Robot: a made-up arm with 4 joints. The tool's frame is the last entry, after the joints.
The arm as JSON. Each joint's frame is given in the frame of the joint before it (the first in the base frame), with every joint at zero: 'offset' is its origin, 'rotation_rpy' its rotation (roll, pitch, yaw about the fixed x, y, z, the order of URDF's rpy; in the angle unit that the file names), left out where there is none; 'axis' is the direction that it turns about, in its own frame. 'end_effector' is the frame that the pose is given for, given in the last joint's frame.
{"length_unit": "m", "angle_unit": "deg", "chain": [
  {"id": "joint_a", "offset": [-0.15, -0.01, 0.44], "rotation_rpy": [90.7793, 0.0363, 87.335], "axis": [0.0, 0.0, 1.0]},
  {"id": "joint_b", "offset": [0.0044, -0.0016, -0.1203], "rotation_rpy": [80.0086, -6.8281, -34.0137], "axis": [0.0, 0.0, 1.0]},
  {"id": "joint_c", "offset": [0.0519, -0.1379, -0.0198], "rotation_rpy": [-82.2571, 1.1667, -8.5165], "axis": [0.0, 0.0, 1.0]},
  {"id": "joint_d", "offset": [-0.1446, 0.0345, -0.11], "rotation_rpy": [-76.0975, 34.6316, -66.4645], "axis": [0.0, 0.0, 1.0]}
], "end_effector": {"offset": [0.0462, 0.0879, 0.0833], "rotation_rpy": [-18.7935, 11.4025, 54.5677]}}
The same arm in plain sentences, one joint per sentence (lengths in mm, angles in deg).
The arm has four revolute joints in a row. What follows holds with every joint at zero, and every direction is one of the base frame's.
Joint 1 is mounted 150 mm along -x and 10 mm along -y and 440 mm along +z from the base frame's origin and rotates about the direction (0.998826, -0.046501, -0.0136).
Joint 2 is mounted 120 mm along -x and 10 mm along +y from joint 1 and rotates about the direction (0.1347, -0.575402, -0.806702).
Joint 3 is mounted 130 mm along -x and 60 mm along +y and 40 mm along -z from joint 2 and rotates about +x.
Joint 4 is mounted 110 mm along -x and 100 mm along -y and 110 mm along +z from joint 3 and rotates about the direction (0.1977, 0.928, -0.3158).
The tool frame, which is the frame that the pose is given for, is mounted 80 mm along -x and 100 mm along +y and 20 mm along -z from joint 4; its axes are the base frame's turned by roll 90, pitch 0 and yaw -180 deg (as in URDF: about the fixed x, then y, then z).

